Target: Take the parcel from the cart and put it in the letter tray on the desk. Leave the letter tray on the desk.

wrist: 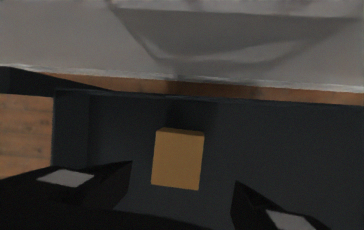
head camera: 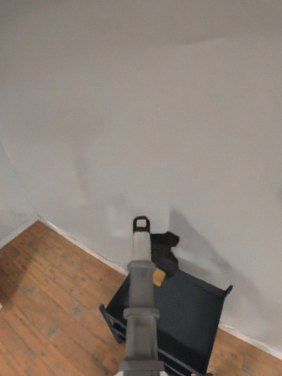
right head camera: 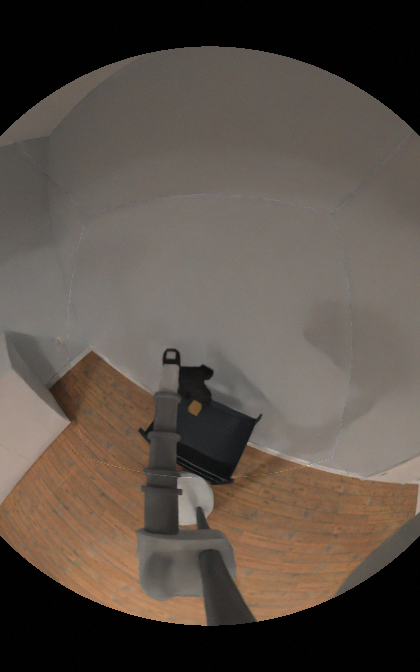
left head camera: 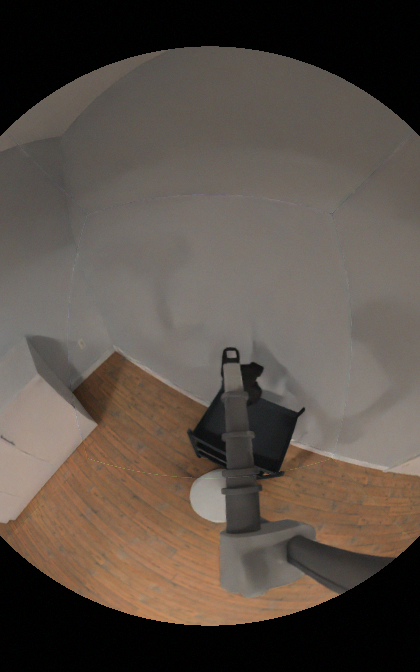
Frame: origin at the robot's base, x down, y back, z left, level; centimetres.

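Seen in the pictures: gripper, between the fingertips: (wrist: 180, 186) (head camera: 160, 271).
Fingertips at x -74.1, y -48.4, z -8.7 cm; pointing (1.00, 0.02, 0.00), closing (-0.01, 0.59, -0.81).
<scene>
A point is followed by its place in that frame.
The parcel (head camera: 159, 277) {z -8.7, x -68.5, y -48.1 cm} (right head camera: 195, 408) (wrist: 177, 160) {z -8.4, x -68.5, y -49.3 cm}, a small orange-brown block, lies on the dark top tray of the cart (head camera: 190, 315) {z -21.7, x -63.5, y -32.5 cm} (left head camera: 272, 430) (right head camera: 220, 435) (wrist: 280, 145) {z -19.8, x -63.5, y -44.6 cm}, near its wall-side edge. The parcel does not show in the left head view, where the arm and gripper cover that part of the cart. My gripper (wrist: 180, 186) {z -8.7, x -74.1, y -48.4 cm} is open. In the wrist view its dark fingers stand wide apart, left and right of the parcel's lower part, touching nothing that I can see. Its height above the tray is hard to tell. The letter tray and the desk do not show in these views.
A grey wall (head camera: 150, 125) {z -3.3, x -131.6, y -73.7 cm} rises behind the cart. A pale box-like cabinet (left head camera: 40, 425) (right head camera: 30, 420) stands at the left. A round white disc (left head camera: 207, 496) (right head camera: 202, 500) shows beside the cart's near side. A raised handle bar (wrist: 30, 82) {z -1.1, x -73.3, y -61.3 cm} stands at the cart's left end in the wrist view.
</scene>
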